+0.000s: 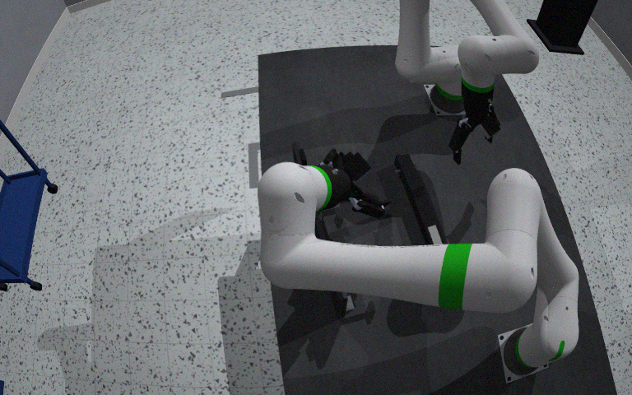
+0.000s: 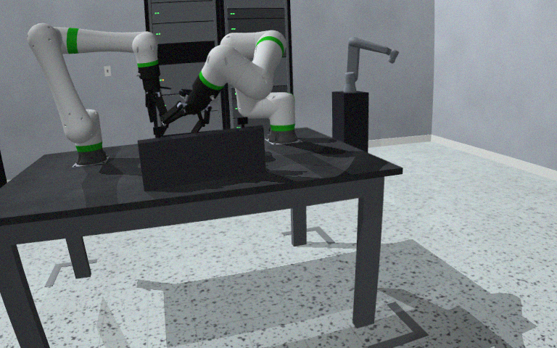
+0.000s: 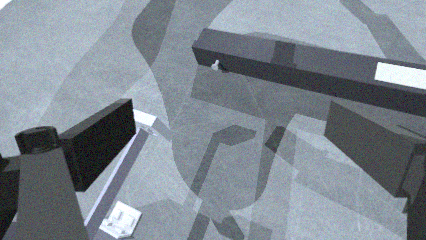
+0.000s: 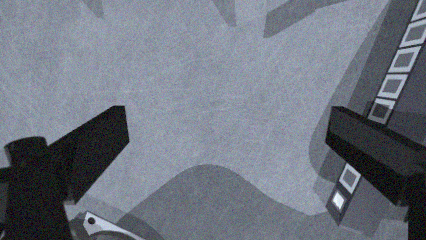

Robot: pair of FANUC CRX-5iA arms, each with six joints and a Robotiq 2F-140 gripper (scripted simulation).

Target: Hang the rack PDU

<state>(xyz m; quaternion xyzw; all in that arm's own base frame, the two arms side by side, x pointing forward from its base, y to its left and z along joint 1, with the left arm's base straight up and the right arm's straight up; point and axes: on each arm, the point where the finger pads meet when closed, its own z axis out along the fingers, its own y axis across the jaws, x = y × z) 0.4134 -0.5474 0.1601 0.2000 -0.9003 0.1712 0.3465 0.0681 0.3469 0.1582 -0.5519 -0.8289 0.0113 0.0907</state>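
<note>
My left gripper is now 160 mm past the rack PDU, 20 mm to the right of it and 130 mm above it. From my left hand the other things lie so: dark upright panel 140 mm ahead, 80 mm to the left, 80 mm below.
</note>
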